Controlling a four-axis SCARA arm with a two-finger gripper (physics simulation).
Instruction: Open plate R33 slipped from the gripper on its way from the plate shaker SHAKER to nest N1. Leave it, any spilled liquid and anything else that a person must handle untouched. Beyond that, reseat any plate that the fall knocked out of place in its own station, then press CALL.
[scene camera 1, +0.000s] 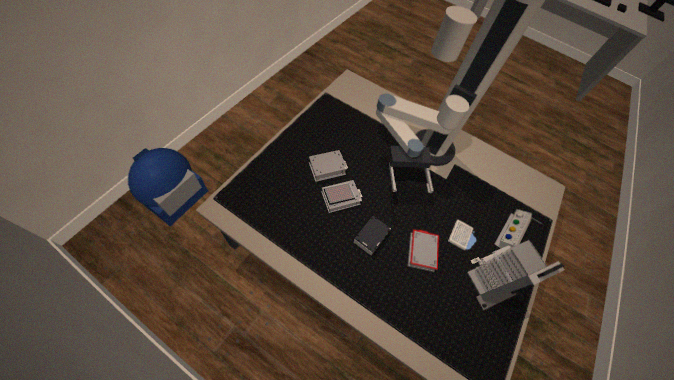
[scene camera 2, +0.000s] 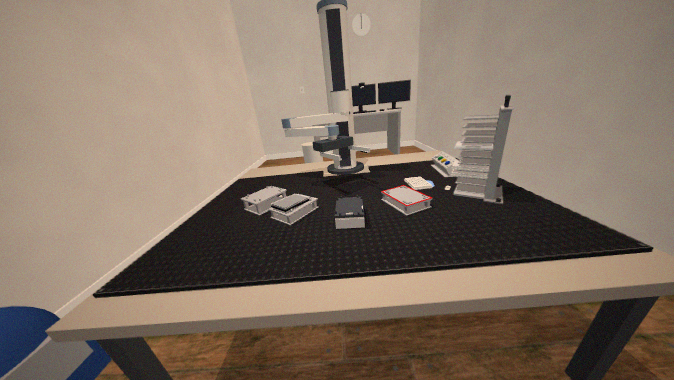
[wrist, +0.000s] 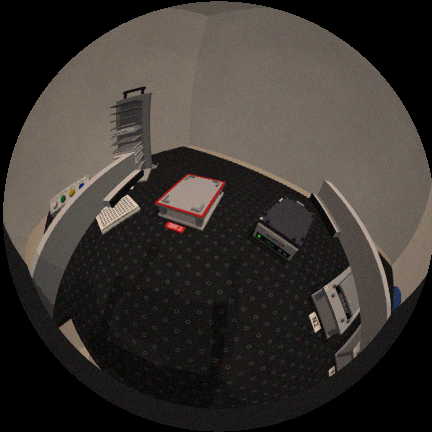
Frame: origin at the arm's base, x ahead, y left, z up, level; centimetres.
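Where they show: gripper, fingertip midpoint: (scene camera 1: 413, 191) (scene camera 2: 355, 154) (wrist: 230, 168); arm's base, link origin: (scene camera 1: 432, 148) (scene camera 2: 345, 168).
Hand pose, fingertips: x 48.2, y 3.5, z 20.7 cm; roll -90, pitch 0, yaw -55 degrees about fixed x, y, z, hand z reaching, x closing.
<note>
Things, the pixels of their top centre, and the offset from my fingertips. "spot": a spot on its surface instead.
- open white plate, top centre: (wrist: 114, 209) (scene camera 1: 461, 233) (scene camera 2: 417, 181) dx -6.4, dy +30.0, dz -18.0 cm
- dark-topped shaker, surface spot: (wrist: 289, 219) (scene camera 2: 349, 203) (scene camera 1: 375, 230) spot: dx +18.7, dy -5.0, dz -14.0 cm
- Nest N2, top centre: (wrist: 355, 290) (scene camera 2: 293, 201) (scene camera 1: 342, 192) dx +11.6, dy -27.5, dz -14.2 cm
- Nest N1, top centre: (scene camera 2: 263, 191) (scene camera 1: 328, 161) dx +1.4, dy -42.7, dz -12.8 cm
- button box, top centre: (wrist: 66, 188) (scene camera 1: 521, 226) (scene camera 2: 446, 155) dx -22.6, dy +51.4, dz -11.1 cm
- small white tag, surface spot: (scene camera 2: 447, 188) (scene camera 1: 474, 261) spot: dx +2.2, dy +40.4, dz -19.2 cm
An open white plate (scene camera 1: 460, 234) (scene camera 2: 417, 182) (wrist: 119, 214), taken as R33, lies on the mat with a blue spill (scene camera 1: 471, 242) (scene camera 2: 430, 184) at its edge. The dark-topped shaker (scene camera 1: 372, 234) (scene camera 2: 349, 206) (wrist: 289, 219) bears no visible plate. Nest N2 (scene camera 1: 345, 205) (scene camera 2: 295, 217) (wrist: 324, 312) bears a plate (scene camera 1: 341, 193) (scene camera 2: 291, 202) with a dark edge; it looks slightly uneven. Nest N1 (scene camera 1: 327, 164) (scene camera 2: 265, 196) has a bare top. The button box (scene camera 1: 514, 229) (scene camera 2: 444, 163) (wrist: 70, 194) has white, green, yellow and blue buttons; CALL is unreadable. My gripper (scene camera 1: 412, 190) (scene camera 2: 354, 154) is open and empty, above the mat near the arm's column.
A red-bordered stand (scene camera 1: 424, 249) (scene camera 2: 406, 195) (wrist: 192, 194) is between shaker and fallen plate. A tall plate rack (scene camera 1: 532, 255) (scene camera 2: 498, 155) (wrist: 146, 130) stands beside the button box. A small white tag (scene camera 1: 475, 260) (scene camera 2: 447, 188) lies near the rack. A blue rounded object (scene camera 1: 160, 175) is beyond the table edge.
</note>
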